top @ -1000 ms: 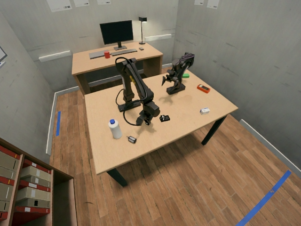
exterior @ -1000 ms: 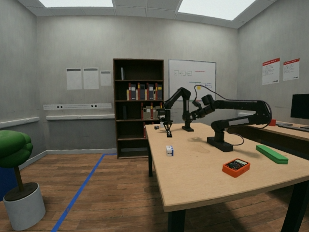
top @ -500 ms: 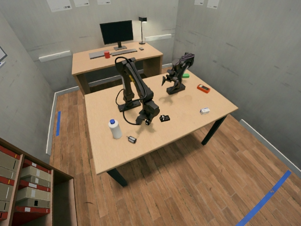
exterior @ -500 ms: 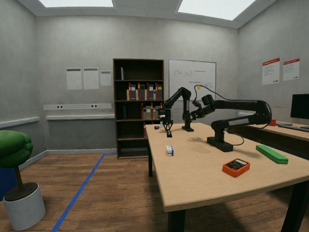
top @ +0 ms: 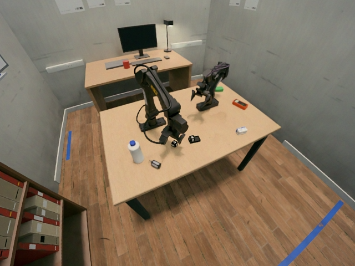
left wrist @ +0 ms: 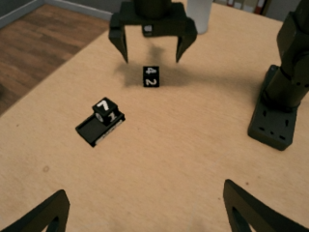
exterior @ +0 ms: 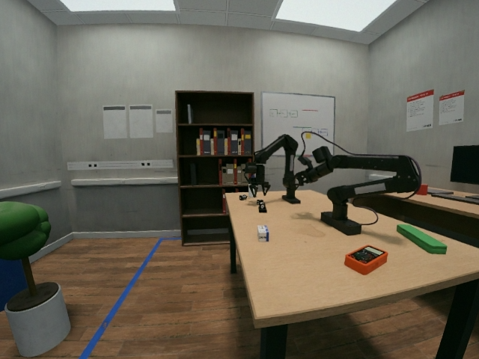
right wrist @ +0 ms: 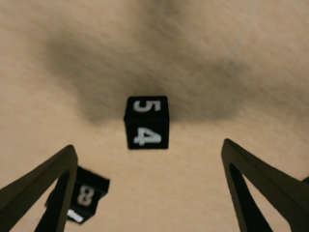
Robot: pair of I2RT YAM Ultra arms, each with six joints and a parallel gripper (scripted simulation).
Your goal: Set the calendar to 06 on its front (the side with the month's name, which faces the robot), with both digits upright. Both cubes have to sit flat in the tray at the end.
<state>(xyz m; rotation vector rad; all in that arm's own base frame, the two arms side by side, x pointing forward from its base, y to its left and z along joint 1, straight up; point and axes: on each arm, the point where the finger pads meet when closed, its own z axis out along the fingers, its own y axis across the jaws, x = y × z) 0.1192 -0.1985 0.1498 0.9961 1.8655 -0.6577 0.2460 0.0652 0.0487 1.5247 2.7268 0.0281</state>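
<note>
The black calendar tray is 15 cm to the left of my right hand, 5 cm below it and 2 cm ahead of it. The rest, counted from my right hand: orange meter (73 cm to the left, 13 cm behind, 4 cm below).
</note>
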